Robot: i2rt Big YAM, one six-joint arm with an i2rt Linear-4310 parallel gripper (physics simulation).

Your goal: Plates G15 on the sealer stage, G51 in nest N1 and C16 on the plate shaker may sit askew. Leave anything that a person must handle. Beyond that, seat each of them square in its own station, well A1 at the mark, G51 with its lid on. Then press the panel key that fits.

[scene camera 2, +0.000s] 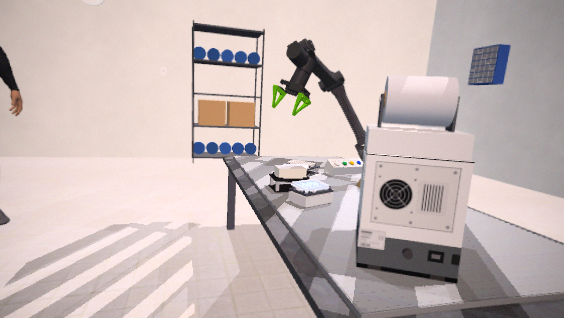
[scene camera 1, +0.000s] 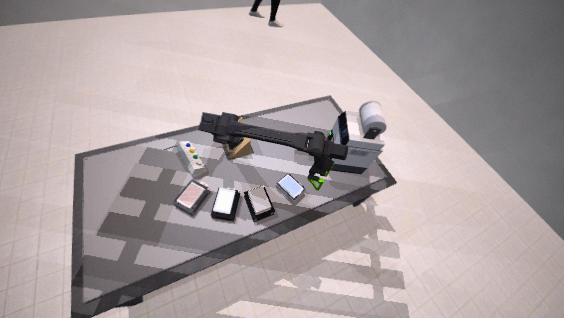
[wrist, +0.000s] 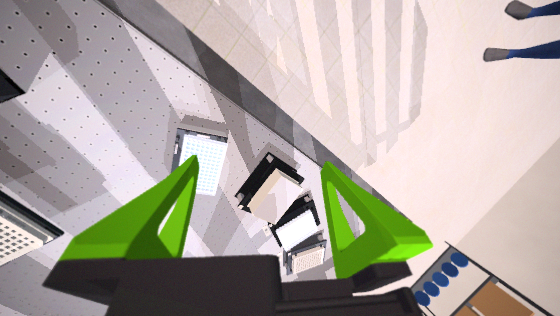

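Observation:
My gripper (scene camera 1: 316, 186) (scene camera 2: 284, 111) (wrist: 264, 163) is open and empty, high above the table. A light-blue plate (scene camera 1: 290, 186) (scene camera 2: 311, 186) (wrist: 204, 162) sits on a low white-sided device. A beige-topped plate (scene camera 1: 259, 200) (scene camera 2: 291, 171) (wrist: 275, 195) sits on a black raised base. Beside it are a white-topped plate (scene camera 1: 225, 201) (wrist: 297, 230) on a black base and a pinkish plate (scene camera 1: 192, 195) (wrist: 307, 259) in a dark frame. A pale plate with holes (wrist: 17, 240) shows at the left of the wrist view. Labels and A1 marks are unreadable. The key panel (scene camera 1: 191, 157) (scene camera 2: 345, 165) has coloured keys.
A tall white machine (scene camera 1: 357, 150) (scene camera 2: 415, 195) with a film roll (scene camera 1: 372, 117) (scene camera 2: 422, 101) stands at one table end. A brown wedge (scene camera 1: 241, 149) is under the arm. A shelf rack (scene camera 2: 229, 63) stands behind. A person's legs (scene camera 1: 274, 11) (wrist: 537, 50) show on the floor.

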